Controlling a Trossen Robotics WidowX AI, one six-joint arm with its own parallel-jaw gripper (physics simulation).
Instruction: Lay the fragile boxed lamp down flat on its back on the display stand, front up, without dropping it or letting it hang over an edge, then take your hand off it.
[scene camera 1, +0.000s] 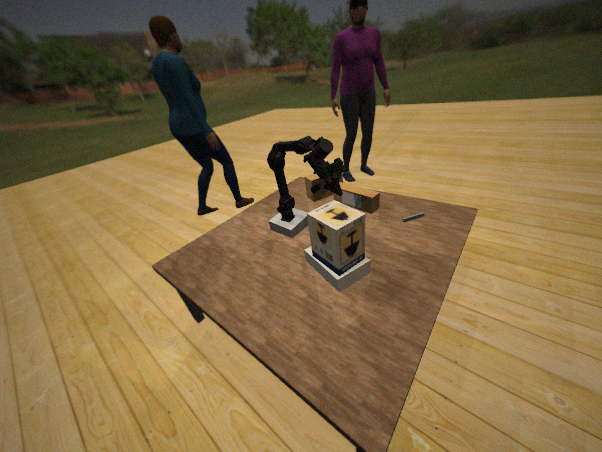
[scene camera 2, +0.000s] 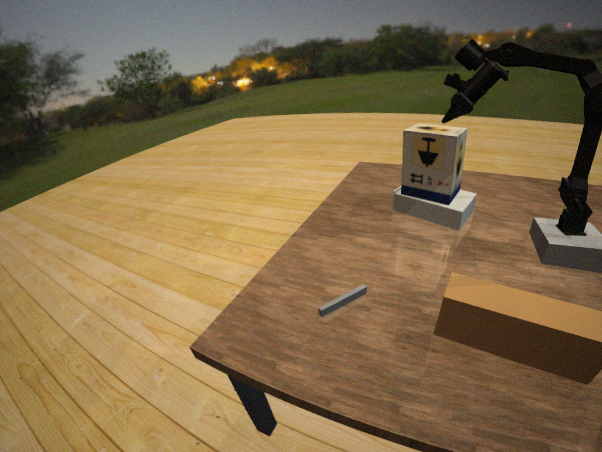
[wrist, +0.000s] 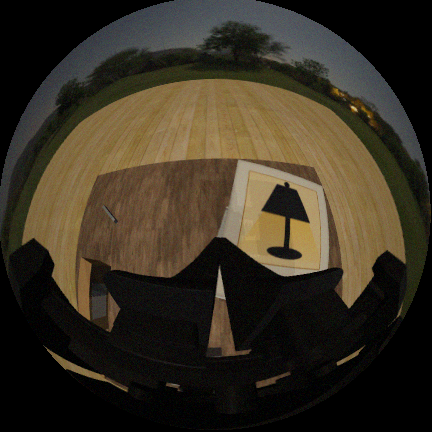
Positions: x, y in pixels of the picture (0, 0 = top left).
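Scene:
Lens distances: my gripper (scene camera 1: 341, 195), 1.01 m from the lens; a display stand (scene camera 1: 363, 268), 1.06 m from the lens.

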